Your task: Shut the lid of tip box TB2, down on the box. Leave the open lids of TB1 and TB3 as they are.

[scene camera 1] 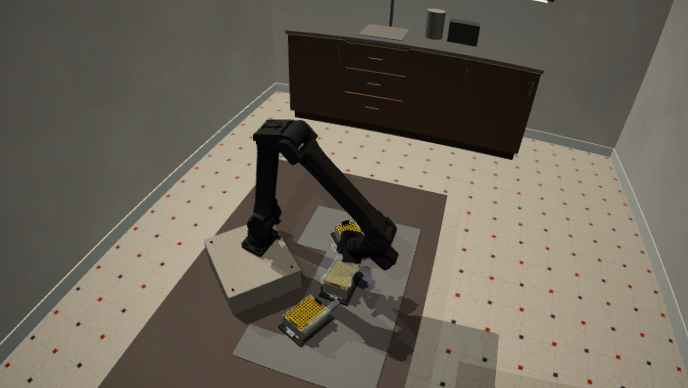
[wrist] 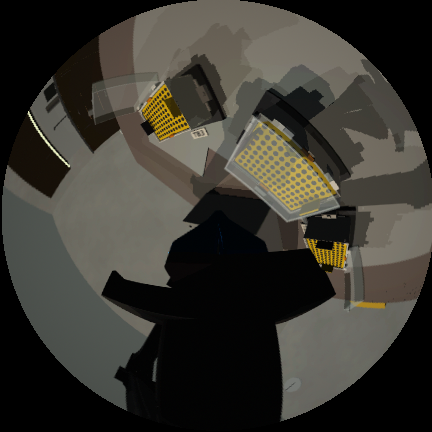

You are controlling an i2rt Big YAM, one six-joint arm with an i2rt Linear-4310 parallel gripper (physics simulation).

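Pixels of known places: gripper, fingertip midpoint: (scene camera 1: 337, 250) (wrist: 217, 215); arm's base, link origin: (scene camera 1: 260, 240).
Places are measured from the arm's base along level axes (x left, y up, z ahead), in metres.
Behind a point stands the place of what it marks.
Tip box TB2 (scene camera 1: 341, 276) {y -0.040, x 0.018, z 0.312 m} (wrist: 285, 167) {y -0.040, x 0.051, z 0.324 m} is the middle box. Its clear lid lies over the yellow tip rack and looks down on the box; a small gap at the rim would be hard to tell. My gripper (scene camera 1: 342, 245) {y 0.023, x 0.068, z 0.272 m} (wrist: 217, 215) {y 0.023, x 0.068, z 0.272 m} is shut and empty, above and beside TB2 on the side toward TB3, apart from the lid in the wrist view. TB3 (scene camera 1: 348, 228) {y -0.060, x 0.265, z 0.223 m} (wrist: 164, 112) {y -0.060, x 0.235, z 0.257 m} is partly hidden behind the gripper in the scene view; its open lid (wrist: 120, 95) {y -0.019, x 0.297, z 0.291 m} shows in the wrist view. TB1 (scene camera 1: 306, 314) {y -0.060, x -0.161, z 0.276 m} (wrist: 327, 250) {y -0.060, x -0.142, z 0.279 m} has its clear lid (scene camera 1: 334, 307) {y 0.016, x -0.145, z 0.366 m} (wrist: 357, 280) {y 0.000, x -0.121, z 0.356 m} open.
The three boxes stand in a row on a grey mat (scene camera 1: 310, 362) {y -0.117, x -0.279, z 0.354 m}. The pale robot base block (scene camera 1: 250, 270) {y -0.015, x -0.122, z 0.041 m} is to their left in the scene view. A dark cabinet (scene camera 1: 375, 75) stands at the back wall. The arm casts shadows beside TB2.
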